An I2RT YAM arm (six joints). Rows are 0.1 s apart.
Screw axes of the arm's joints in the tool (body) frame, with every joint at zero. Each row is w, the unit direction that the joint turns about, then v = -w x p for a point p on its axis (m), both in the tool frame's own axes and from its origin. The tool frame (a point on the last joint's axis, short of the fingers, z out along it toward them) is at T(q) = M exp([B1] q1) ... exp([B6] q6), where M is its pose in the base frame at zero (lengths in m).
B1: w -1 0 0 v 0.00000 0.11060 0.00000
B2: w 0 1 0 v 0.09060 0.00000 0.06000
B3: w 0 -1 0 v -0.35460 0.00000 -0.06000
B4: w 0 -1 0 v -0.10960 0.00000 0.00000
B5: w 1 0 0 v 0.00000 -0.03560 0.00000
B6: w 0 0 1 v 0.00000 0.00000 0.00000
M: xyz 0.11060 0.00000 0.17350 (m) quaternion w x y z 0.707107 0 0.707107 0
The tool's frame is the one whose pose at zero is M.
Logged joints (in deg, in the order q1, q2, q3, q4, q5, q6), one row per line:
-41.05, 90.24, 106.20, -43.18, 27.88, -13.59
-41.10, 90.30, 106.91, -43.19, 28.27, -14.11
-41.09, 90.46, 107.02, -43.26, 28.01, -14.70
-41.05, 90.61, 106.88, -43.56, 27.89, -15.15
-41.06, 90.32, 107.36, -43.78, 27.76, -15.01
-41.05, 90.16, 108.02, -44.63, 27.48, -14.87
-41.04, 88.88, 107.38, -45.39, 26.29, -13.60
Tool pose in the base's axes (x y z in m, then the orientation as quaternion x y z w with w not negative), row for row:
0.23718, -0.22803, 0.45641, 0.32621, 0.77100, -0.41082, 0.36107
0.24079, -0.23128, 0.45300, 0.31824, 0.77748, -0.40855, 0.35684
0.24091, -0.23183, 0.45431, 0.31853, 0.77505, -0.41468, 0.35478
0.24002, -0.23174, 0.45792, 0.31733, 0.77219, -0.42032, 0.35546
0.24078, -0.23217, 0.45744, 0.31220, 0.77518, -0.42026, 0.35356
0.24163, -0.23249, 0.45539, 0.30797, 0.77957, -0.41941, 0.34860
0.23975, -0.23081, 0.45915, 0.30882, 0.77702, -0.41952, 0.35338
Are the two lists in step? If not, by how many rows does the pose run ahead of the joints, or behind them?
The pose runs 2 rows behind the joints: the pose in row i belongs to the joints in row i - 2.
